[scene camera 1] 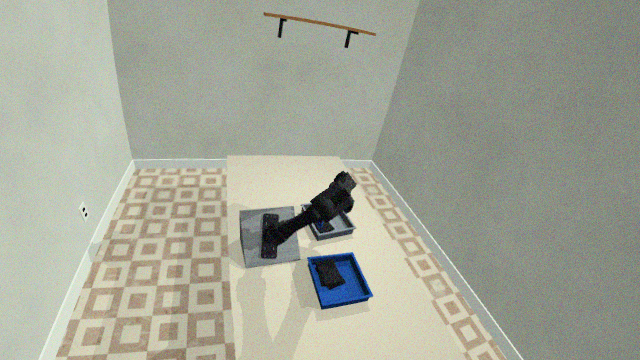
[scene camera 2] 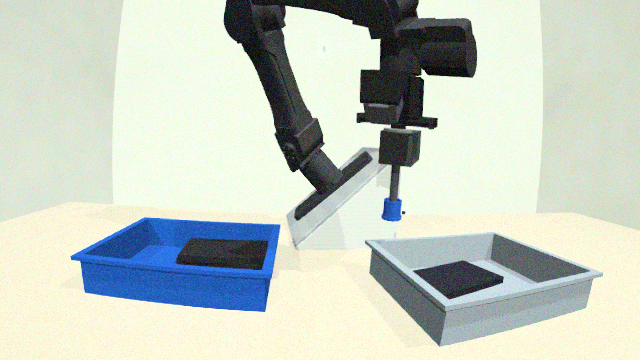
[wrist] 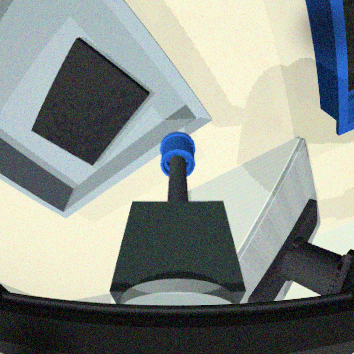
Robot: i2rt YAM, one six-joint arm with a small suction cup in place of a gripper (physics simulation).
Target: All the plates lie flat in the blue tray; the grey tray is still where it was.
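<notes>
The blue tray holds black plates; their stepped outline suggests flat, overlapping plates, but I cannot tell how many. The grey tray holds a black plate that lies flat on its floor. My gripper, a blue suction cup, hangs clear of that plate, above the level of the grey tray's rim and near one of its corners in the wrist view. Nothing hangs from the cup. In scene camera 1 the arm hides part of the grey tray.
The arm stands on a grey wedge-shaped base beside both trays. The trays stand apart on a cream table top. A wooden rail is on the back wall, far above the table.
</notes>
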